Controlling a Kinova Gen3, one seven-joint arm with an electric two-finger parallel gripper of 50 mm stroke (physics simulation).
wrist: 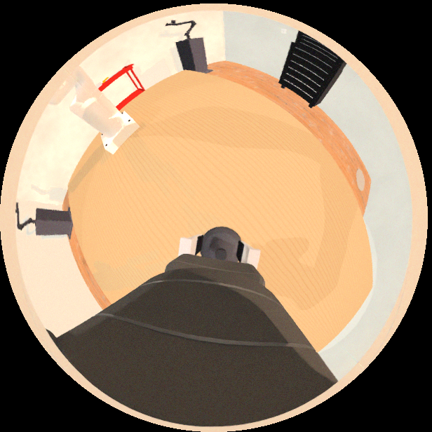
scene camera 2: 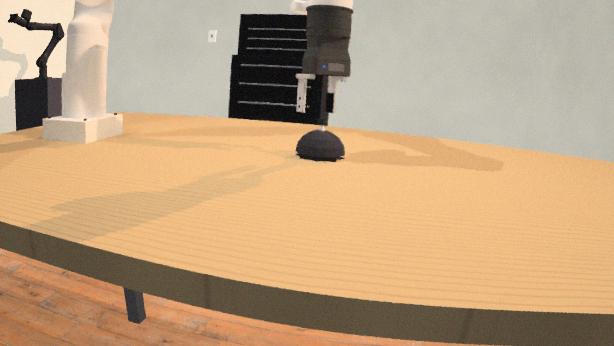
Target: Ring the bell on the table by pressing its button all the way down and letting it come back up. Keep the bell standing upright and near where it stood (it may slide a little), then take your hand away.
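Places are measured from the arm's base along level axes (x ahead, y left, z up), in metres.
Where they show: gripper, between the fingertips: (scene camera 2: 316, 112); arm's base, origin of its link: (scene camera 2: 85, 116).
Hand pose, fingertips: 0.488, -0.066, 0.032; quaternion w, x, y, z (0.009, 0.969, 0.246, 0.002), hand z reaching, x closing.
Each offset is from my fingertips to the top centre of the thing, as dx, dy, dz. Level surfaces: height alone.
A black dome-shaped bell {+0.011, -0.013, -0.009} (scene camera 2: 320, 145) (wrist: 226, 234) stands upright on the wooden table {dz -0.075} (scene camera 2: 400, 225) (wrist: 215, 180). A thin pale stem rises from its top to a dark button {+0.011, -0.013, -0.009} (scene camera 2: 322, 120) (wrist: 220, 254), whose upper end merges with dark shapes behind it in the scene view. My gripper (scene camera 2: 316, 111) (wrist: 219, 245) is open and empty, pointing straight down over the bell. Its fingers are well apart, one on each side of the button's line, and the fingertips are above the dome, clear of it. Whether any part touches the button cannot be told.
The white arm base (scene camera 2: 82, 129) (wrist: 119, 135) stands on the table at the left in the scene view. A black drawer cabinet (scene camera 2: 272, 75) (wrist: 312, 67) stands behind the table. A red frame (wrist: 131, 100) and dark pedestals (wrist: 191, 55) stand beyond it.
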